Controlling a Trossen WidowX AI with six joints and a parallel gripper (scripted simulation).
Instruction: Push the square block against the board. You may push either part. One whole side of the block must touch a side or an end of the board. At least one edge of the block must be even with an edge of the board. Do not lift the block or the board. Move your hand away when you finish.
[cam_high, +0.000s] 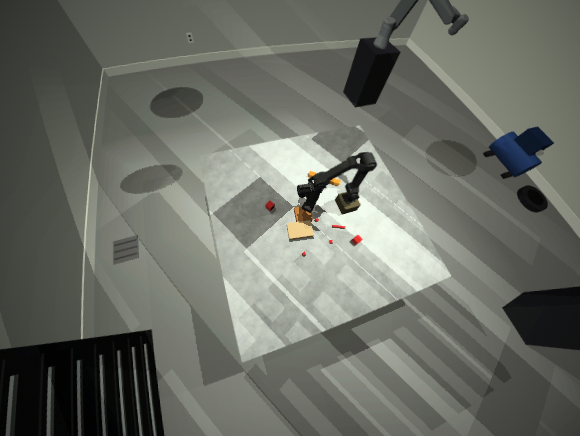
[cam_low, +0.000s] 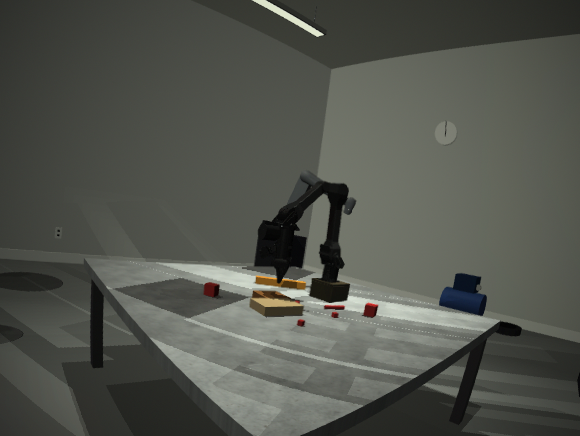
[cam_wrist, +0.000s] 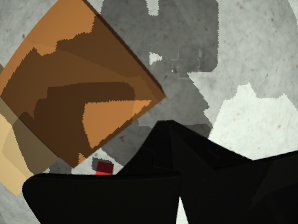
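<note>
The square block is 60 mm ahead of my gripper tip, 50 mm below it and 30 mm to the left of it. From my gripper tip the other things lie so: long orange bar 190 mm behind, 170 mm to the right, 50 mm below; then tan board 120 mm to the left, 120 mm ahead, 50 mm below; then red stick 180 mm to the left, 120 mm behind, 60 mm below.
</note>
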